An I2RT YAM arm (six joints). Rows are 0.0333 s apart.
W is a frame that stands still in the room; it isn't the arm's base.
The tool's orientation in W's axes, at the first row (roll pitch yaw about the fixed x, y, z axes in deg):
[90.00, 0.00, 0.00]
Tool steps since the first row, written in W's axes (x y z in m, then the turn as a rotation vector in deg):
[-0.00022, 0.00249, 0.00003, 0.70, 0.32, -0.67]
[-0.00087, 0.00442, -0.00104, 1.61, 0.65, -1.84]
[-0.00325, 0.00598, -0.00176, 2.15, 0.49, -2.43]
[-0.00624, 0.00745, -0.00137, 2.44, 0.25, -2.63]
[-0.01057, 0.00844, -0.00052, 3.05, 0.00, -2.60]
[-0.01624, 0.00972, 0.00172, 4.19, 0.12, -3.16]
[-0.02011, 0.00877, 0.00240, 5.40, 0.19, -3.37]
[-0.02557, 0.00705, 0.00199, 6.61, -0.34, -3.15]
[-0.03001, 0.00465, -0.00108, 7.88, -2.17, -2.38]
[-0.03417, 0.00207, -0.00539, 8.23, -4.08, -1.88]
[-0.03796, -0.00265, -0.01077, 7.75, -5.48, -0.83]
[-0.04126, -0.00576, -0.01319, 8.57, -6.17, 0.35]
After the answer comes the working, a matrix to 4 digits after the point.
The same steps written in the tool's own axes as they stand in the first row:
[-0.00022, 0.00003, -0.00249, 0.70, -0.67, -0.32]
[-0.00087, -0.00104, -0.00442, 1.61, -1.84, -0.65]
[-0.00325, -0.00176, -0.00598, 2.15, -2.43, -0.49]
[-0.00624, -0.00137, -0.00745, 2.44, -2.63, -0.25]
[-0.01057, -0.00052, -0.00844, 3.05, -2.60, 0.00]
[-0.01624, 0.00172, -0.00972, 4.19, -3.16, -0.12]
[-0.02011, 0.00240, -0.00877, 5.40, -3.37, -0.19]
[-0.02557, 0.00199, -0.00705, 6.61, -3.15, 0.34]
[-0.03001, -0.00108, -0.00465, 7.88, -2.38, 2.17]
[-0.03417, -0.00539, -0.00207, 8.23, -1.88, 4.08]
[-0.03796, -0.01077, 0.00265, 7.75, -0.83, 5.48]
[-0.04126, -0.01319, 0.00576, 8.57, 0.35, 6.17]

The tool's axes in the first row as the columns of a matrix, in W's axes (rounded; the answer above uses it unrounded):
[1.0000, 0.0000, 0.0000]
[0.0000, 0.0000, -1.0000]
[0.0000, 1.0000, 0.0000]

